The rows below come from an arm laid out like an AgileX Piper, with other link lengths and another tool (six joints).
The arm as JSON. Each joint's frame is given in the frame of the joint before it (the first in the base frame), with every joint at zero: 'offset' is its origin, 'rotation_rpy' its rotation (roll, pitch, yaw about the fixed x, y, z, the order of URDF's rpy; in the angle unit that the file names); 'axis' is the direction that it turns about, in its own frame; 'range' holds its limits. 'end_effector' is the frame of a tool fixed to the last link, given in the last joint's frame.
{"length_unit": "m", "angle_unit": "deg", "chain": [
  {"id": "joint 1", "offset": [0.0, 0.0, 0.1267], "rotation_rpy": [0.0, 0.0, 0.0], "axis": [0.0, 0.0, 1.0], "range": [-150.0, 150.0]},
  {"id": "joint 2", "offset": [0.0, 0.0, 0.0], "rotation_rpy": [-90.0, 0.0, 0.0], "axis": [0.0, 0.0, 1.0], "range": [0.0, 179.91]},
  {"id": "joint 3", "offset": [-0.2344, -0.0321, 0.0], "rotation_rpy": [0.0, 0.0, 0.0], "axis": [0.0, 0.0, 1.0], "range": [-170.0, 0.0]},
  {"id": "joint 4", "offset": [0.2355, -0.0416, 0.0], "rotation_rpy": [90.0, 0.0, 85.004], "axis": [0.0, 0.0, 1.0], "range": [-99.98, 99.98]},
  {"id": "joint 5", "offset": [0.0, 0.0, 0.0], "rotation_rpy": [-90.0, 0.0, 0.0], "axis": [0.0, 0.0, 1.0], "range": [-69.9, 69.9]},
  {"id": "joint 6", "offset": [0.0, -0.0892, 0.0], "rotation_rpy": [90.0, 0.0, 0.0], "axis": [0.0, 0.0, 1.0], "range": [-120.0, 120.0]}
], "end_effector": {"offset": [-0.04, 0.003, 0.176], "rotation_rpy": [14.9, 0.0, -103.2]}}
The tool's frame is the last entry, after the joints.
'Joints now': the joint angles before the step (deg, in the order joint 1, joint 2, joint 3, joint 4, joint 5, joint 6). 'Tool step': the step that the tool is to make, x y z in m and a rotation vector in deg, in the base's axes. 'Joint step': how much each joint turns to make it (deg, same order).
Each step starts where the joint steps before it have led.
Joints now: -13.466, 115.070, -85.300, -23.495, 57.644, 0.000
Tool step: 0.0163, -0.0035, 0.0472, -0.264, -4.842, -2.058
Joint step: -0.006, -2.878, -5.757, 1.534, 4.188, 0.000
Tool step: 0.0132, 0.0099, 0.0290, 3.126, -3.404, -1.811
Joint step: 0.011, -0.481, -6.330, 4.412, 4.292, -0.612
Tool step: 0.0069, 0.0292, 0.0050, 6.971, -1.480, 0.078
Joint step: -0.015, 0.007, -2.784, 7.770, 2.618, -1.887
